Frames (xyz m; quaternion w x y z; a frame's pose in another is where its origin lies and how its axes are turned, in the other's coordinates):
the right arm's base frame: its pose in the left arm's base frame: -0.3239 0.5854 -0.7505 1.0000 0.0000 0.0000 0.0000
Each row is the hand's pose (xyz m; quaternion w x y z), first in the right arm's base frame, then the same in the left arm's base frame.
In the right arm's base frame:
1: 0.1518 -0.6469 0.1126 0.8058 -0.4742 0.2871 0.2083
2: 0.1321 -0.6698 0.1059 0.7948 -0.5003 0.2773 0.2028
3: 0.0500 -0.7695 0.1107 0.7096 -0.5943 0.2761 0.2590
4: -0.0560 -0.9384 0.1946 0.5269 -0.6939 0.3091 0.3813
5: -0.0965 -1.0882 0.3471 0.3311 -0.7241 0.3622 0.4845
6: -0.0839 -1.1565 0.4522 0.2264 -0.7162 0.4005 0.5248
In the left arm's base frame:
1: -0.1721 -0.0615 -0.6379 0.8058 -0.4742 0.2871 0.2083
2: -0.1918 -0.0844 -0.6446 0.7948 -0.5003 0.2773 0.2028
3: -0.2739 -0.1841 -0.6398 0.7096 -0.5943 0.2761 0.2590
4: -0.3799 -0.3530 -0.5559 0.5269 -0.6939 0.3091 0.3813
5: -0.4204 -0.5028 -0.4034 0.3311 -0.7241 0.3622 0.4845
6: -0.4078 -0.5711 -0.2983 0.2264 -0.7162 0.4005 0.5248

